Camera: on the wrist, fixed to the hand. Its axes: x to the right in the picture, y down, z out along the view.
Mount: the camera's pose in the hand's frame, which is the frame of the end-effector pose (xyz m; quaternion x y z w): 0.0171 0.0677 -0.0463 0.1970 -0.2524 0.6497 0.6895
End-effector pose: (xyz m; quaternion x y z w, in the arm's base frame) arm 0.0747 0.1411 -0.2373 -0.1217 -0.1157 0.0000 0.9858
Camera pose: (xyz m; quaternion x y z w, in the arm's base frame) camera 0.1038 0.1962 -0.2933 0.0351 -0.2495 0.6940 0.6745
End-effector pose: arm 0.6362 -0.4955 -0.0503 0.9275 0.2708 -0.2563 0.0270
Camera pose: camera 0.7048 -0.5361 -0.0245 0.7561 -0.4732 -0.4466 0.0708
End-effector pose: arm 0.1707 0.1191 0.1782 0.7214 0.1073 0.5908 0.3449
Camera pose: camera 0.1155 0.0959 0.2367 -0.7842 0.3654 -0.4282 0.2611
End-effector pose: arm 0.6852 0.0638 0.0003 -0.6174 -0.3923 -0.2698 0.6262
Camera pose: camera 0.7575 0.0269 -0.0204 -0.6253 -0.0806 0.4539 0.6297
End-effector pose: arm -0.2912 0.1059 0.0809 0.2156 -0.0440 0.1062 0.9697
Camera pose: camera -0.2879 0.1888 0.0690 0.3379 -0.3942 0.6575 0.5460
